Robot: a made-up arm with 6 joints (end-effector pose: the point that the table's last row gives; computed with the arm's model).
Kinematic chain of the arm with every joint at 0, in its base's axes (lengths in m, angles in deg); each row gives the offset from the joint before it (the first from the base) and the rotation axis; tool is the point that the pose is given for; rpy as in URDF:
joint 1: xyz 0 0 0.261 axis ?
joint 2: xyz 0 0 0 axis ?
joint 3: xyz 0.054 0 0.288 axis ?
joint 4: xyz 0.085 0 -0.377 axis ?
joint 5: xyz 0 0 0 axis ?
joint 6: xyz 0.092 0 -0.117 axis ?
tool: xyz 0 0 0 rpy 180 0 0
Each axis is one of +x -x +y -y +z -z.
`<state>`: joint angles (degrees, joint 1 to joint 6).
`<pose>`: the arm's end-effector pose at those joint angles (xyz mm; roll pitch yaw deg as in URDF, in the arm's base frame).
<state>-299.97 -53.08 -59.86 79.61 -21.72 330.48</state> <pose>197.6 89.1 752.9 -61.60 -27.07 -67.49</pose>
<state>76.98 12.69 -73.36 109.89 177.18 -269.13</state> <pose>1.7 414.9 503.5 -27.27 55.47 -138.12</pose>
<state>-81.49 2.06 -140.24 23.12 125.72 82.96</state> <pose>110.8 -345.9 798.1 -163.45 13.27 -146.85</pose>
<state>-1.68 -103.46 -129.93 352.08 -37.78 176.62</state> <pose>-759.3 42.2 309.8 95.32 -80.23 -101.76</pose>
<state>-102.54 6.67 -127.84 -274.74 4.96 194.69</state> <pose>-181.1 -439.9 878.8 59.18 -6.02 -3.21</pose>
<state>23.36 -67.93 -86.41 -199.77 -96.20 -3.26</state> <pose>-91.1 -78.6 658.7 -158.82 57.39 -154.83</pose>
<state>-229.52 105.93 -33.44 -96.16 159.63 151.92</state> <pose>91.9 86.8 -54.1 75.17 15.62 -164.52</pose>
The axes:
joint 1: +z
joint 2: +y
joint 3: +y
joint 4: -z
joint 5: +y
joint 6: -z

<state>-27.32 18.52 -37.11 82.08 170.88 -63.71</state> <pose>313.6 -40.0 277.6 -18.65 -11.38 7.28</pose>
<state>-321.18 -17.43 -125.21 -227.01 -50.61 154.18</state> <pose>231.1 46.2 844.1 76.71 -36.58 101.72</pose>
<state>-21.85 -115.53 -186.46 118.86 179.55 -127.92</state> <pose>-373.9 237.6 -62.7 -56.07 19.38 -98.80</pose>
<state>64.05 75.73 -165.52 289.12 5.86 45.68</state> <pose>280.5 748.3 388.9 94.96 -64.60 144.03</pose>
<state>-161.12 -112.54 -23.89 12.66 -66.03 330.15</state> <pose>193.8 99.7 602.8 -19.65 15.19 -6.16</pose>
